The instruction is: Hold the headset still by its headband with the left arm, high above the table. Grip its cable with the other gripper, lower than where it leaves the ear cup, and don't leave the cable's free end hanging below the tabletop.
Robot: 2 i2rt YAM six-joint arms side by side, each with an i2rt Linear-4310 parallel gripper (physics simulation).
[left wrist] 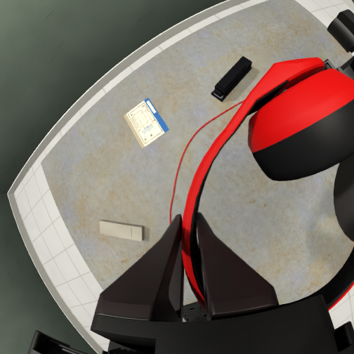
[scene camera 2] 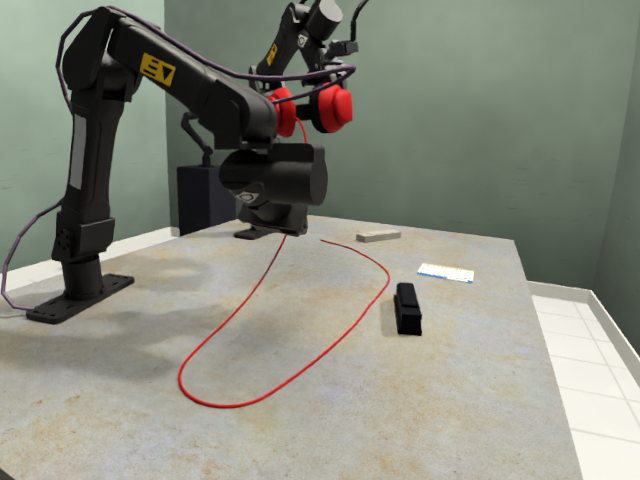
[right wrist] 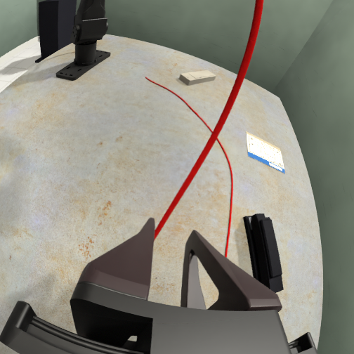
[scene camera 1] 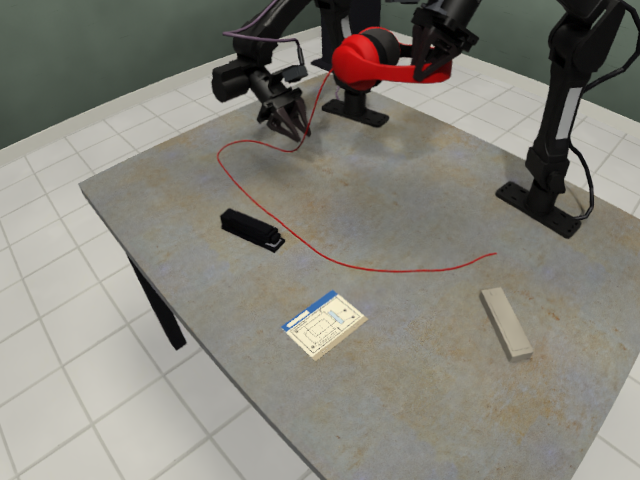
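Note:
The red and black headset hangs high above the table. My left gripper is shut on its headband. The red cable drops from an ear cup, then curves across the tabletop; its free end lies on the table. My right gripper is partly open low over the table, below the ear cup. In the right wrist view the cable runs behind its left-hand fingertip. Scene camera 2 hides these fingers behind the wrist.
A black stapler lies beside the cable. A cream and blue card and a beige block lie on the table.

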